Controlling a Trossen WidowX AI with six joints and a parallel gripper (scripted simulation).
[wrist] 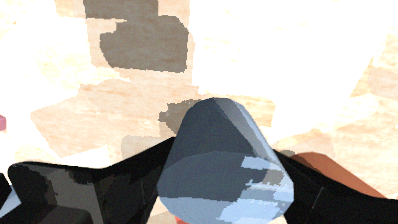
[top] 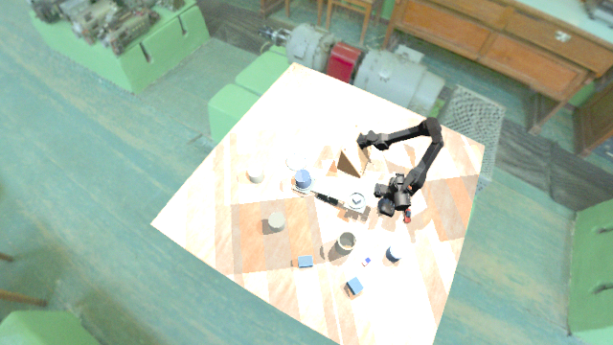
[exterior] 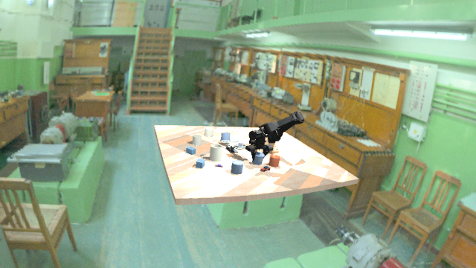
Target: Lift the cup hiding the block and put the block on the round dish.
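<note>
The round dish is 480 mm to the right of my gripper tip, 20 mm below it and 20 mm behind it. Round my gripper tip: orange cylinder (120 mm behind, 60 mm to the left, 10 mm above); balance beam (260 mm to the right, 80 mm ahead, 10 mm above); red toy car (110 mm to the left, 10 mm below).
</note>
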